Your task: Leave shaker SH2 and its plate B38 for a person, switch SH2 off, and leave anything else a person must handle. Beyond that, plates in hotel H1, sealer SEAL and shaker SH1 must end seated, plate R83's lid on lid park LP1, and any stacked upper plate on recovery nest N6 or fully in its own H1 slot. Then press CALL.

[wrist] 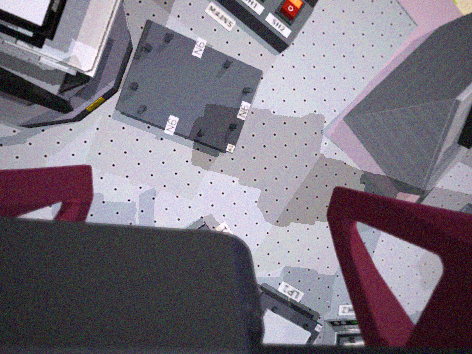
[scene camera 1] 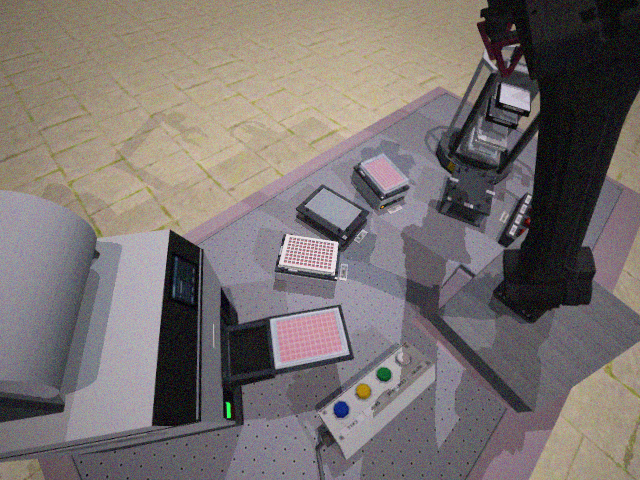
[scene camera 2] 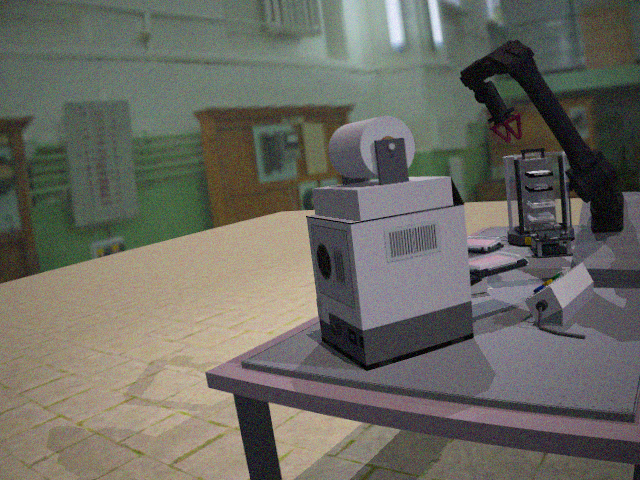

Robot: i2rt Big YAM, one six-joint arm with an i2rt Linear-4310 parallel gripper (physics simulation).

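My gripper (scene camera 1: 499, 67), in the wrist view (wrist: 216, 191), in scene camera 2 (scene camera 2: 514, 140): open, holding nothing. Button box (scene camera 1: 350, 422).
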